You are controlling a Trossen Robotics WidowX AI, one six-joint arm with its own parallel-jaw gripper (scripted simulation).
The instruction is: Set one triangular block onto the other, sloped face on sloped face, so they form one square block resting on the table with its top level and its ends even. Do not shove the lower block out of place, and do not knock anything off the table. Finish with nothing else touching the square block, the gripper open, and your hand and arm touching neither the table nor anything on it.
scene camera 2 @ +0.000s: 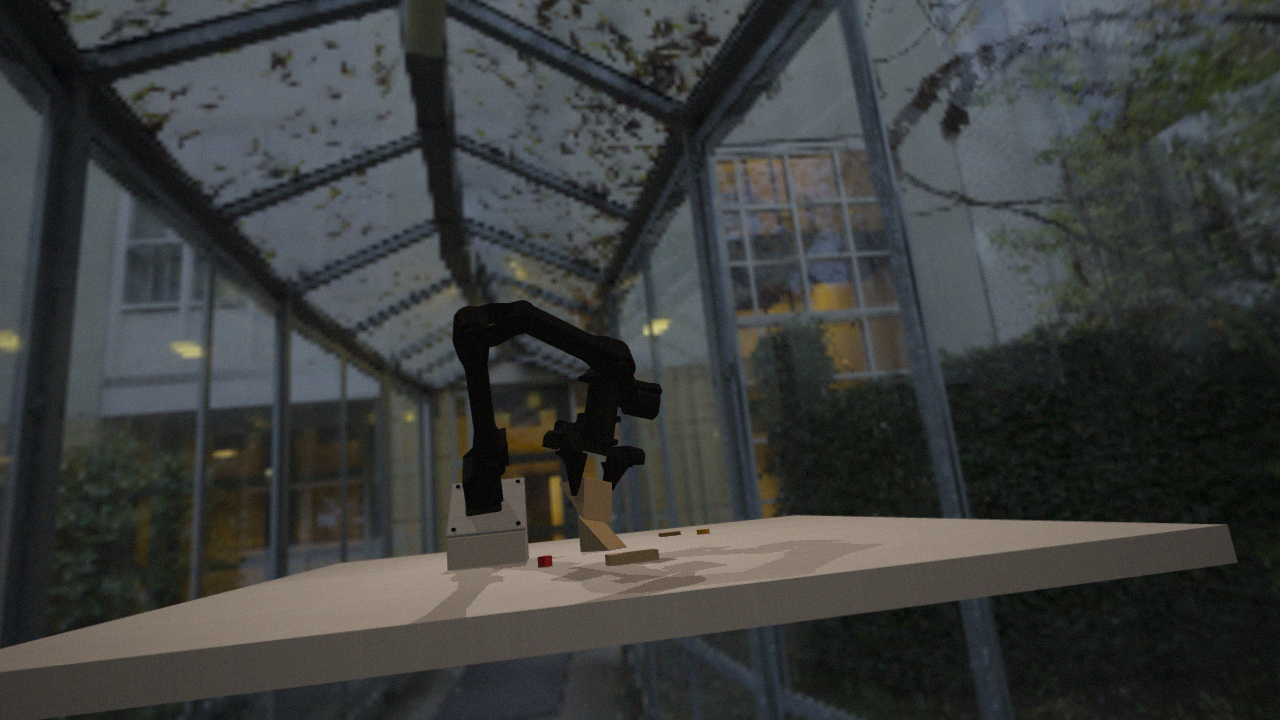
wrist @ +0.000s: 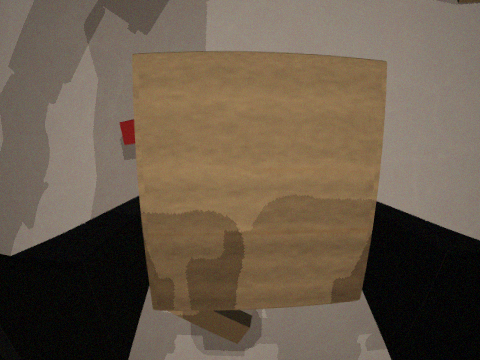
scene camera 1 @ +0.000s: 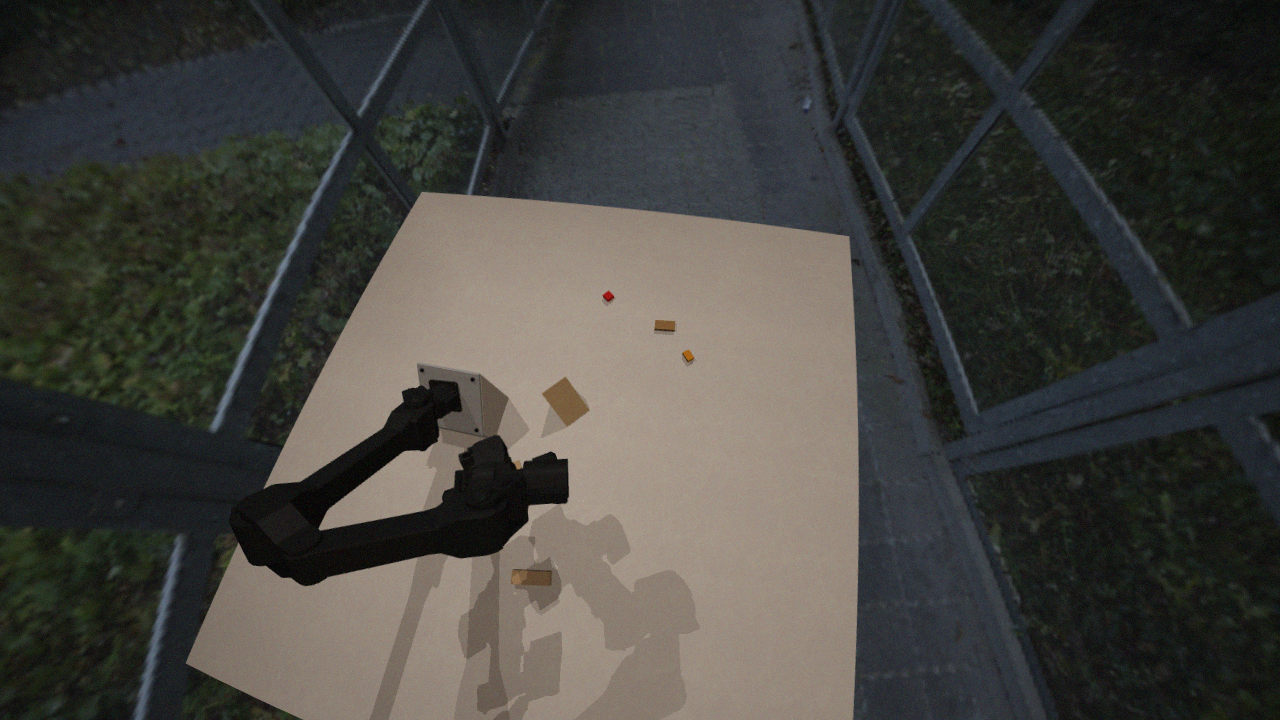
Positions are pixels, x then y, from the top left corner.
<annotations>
My gripper shows in scene camera 2 (589,498), in the wrist view (251,202) and in scene camera 1 (512,492).
</annotations>
